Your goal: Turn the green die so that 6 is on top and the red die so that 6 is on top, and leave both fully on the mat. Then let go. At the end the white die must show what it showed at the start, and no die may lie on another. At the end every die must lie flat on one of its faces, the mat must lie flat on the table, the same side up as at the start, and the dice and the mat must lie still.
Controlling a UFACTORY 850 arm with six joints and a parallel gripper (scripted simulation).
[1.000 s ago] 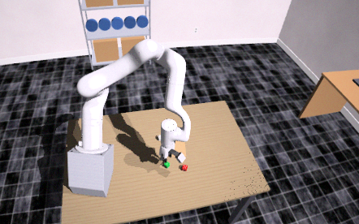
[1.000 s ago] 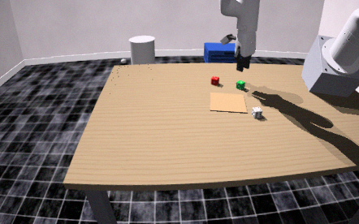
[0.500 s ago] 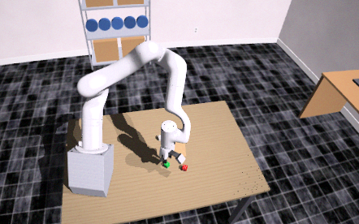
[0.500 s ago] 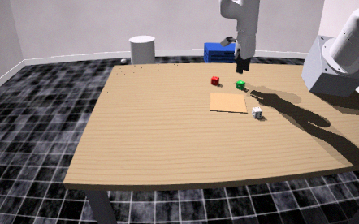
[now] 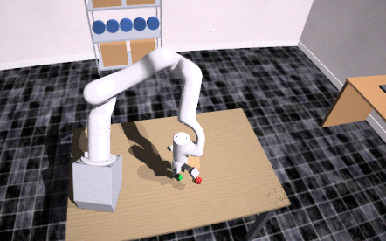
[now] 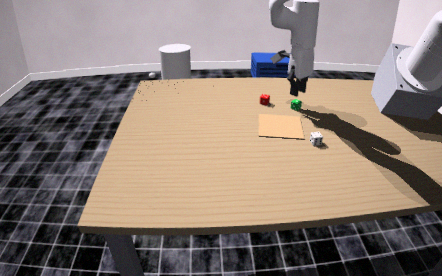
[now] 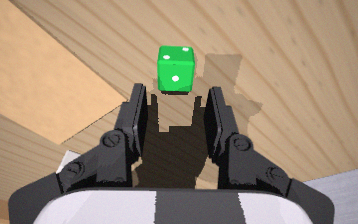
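Right now the green die is 6 cm below my hand. Also, from my hand: red die: 11 cm ahead, 5 cm to the right, 6 cm below; tan mat: 10 cm ahead, 12 cm to the left, 8 cm below; white die: 2 cm ahead, 23 cm to the left, 6 cm below.
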